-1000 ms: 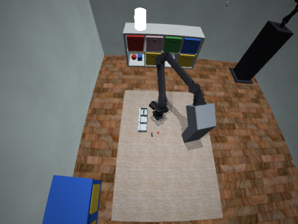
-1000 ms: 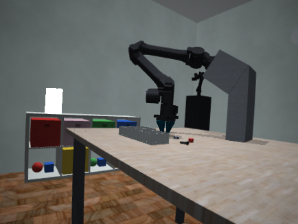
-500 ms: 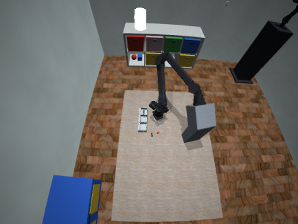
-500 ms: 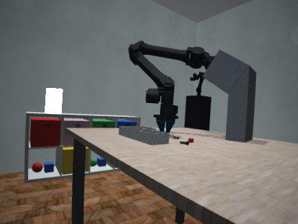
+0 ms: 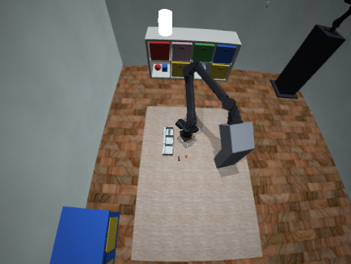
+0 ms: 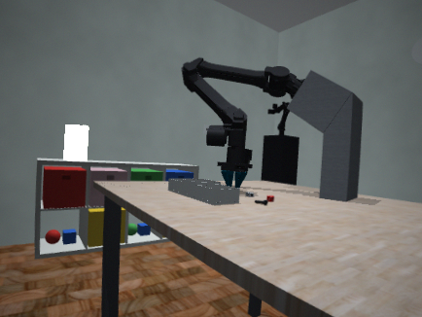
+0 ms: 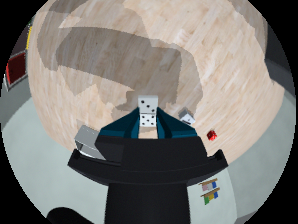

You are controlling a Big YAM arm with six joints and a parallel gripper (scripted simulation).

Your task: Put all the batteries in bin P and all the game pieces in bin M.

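My hand is 5 cm short of the black object and 18 cm to the right of it. From my hand the other things lie so: green piece 14 cm ahead, 7 cm to the right; then white piece right at my hand; then red game piece 1 cm behind, 15 cm to the left.
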